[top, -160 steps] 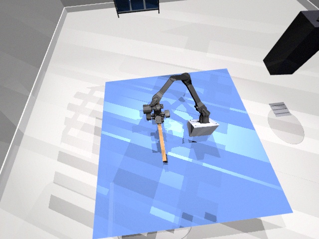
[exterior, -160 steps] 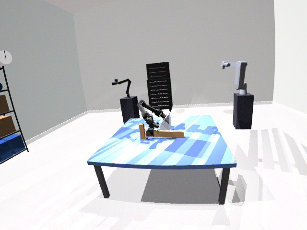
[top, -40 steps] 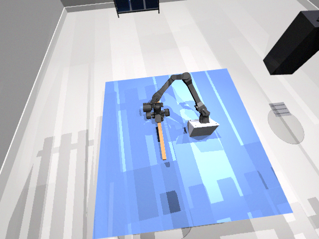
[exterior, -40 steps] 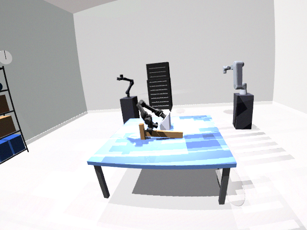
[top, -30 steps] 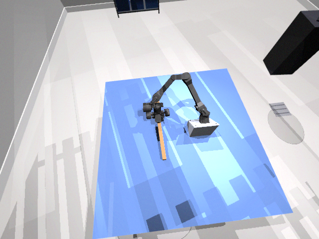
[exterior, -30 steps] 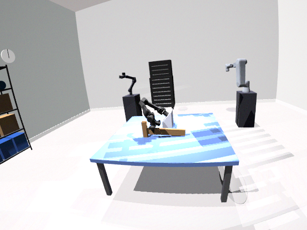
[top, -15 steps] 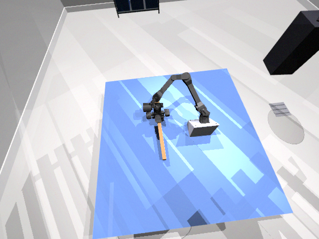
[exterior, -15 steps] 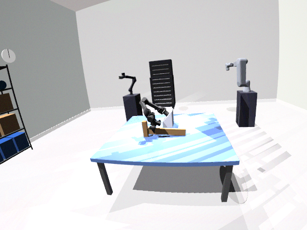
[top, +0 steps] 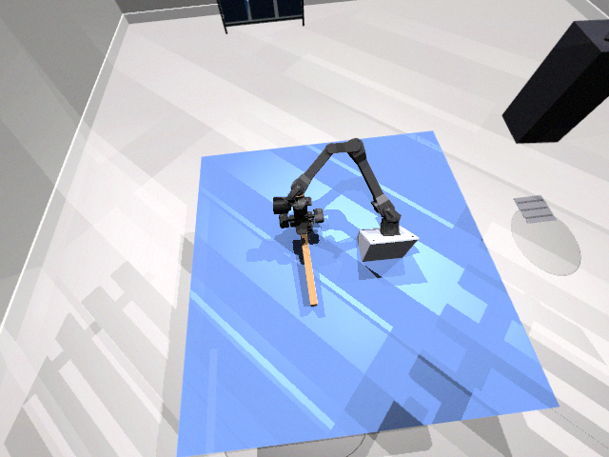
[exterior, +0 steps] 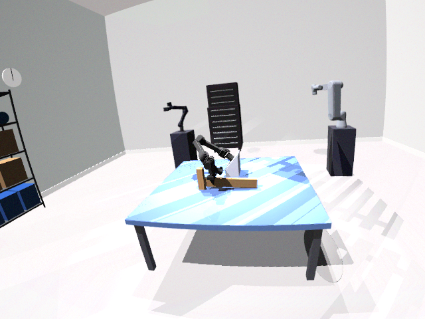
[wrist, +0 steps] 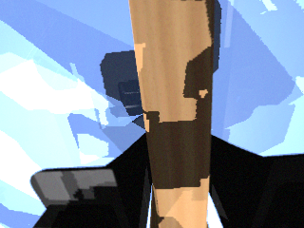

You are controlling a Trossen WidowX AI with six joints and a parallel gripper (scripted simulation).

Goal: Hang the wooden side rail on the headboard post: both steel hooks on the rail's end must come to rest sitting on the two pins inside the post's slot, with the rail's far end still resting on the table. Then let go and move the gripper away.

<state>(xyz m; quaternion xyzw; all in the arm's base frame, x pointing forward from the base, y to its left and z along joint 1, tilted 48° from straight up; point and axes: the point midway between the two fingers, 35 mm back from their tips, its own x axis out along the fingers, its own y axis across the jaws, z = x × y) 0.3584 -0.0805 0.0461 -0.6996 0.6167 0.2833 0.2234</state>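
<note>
The headboard post lies 1 cm ahead of my gripper tip, 9 cm to the right of it and 5 cm above it.
</note>
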